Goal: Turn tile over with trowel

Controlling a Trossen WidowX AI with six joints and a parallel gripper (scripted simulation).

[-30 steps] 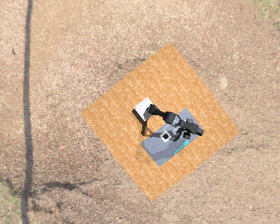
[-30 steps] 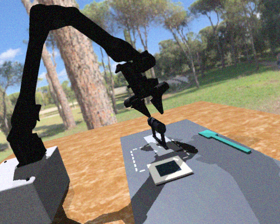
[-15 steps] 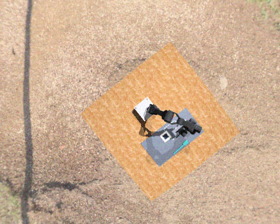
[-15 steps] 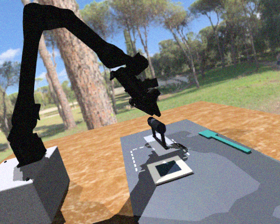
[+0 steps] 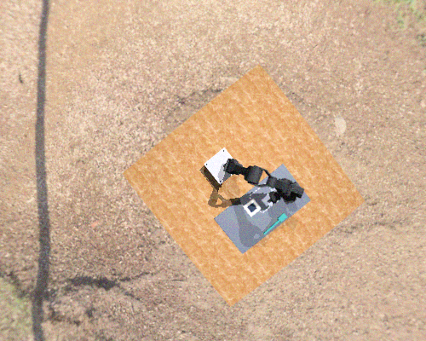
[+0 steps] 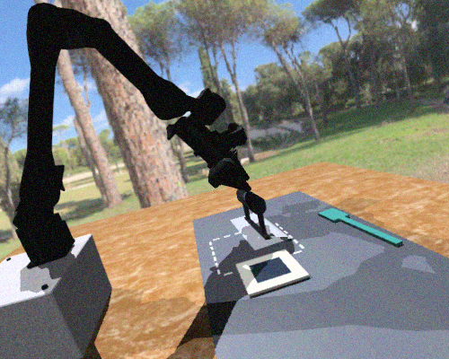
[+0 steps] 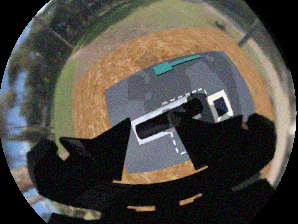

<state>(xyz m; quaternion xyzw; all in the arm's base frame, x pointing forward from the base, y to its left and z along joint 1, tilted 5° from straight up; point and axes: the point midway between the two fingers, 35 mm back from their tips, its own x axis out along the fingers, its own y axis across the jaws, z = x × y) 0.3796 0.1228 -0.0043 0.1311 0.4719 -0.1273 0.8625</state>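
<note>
Now: gripper tip 16 cm to the left of the grey mat and 12 cm above it. The rest, counted from my gripper tip: tile: 7 cm behind, 21 cm to the right, 9 cm below; teal trowel: 14 cm ahead, 16 cm to the right, 9 cm below.
</note>
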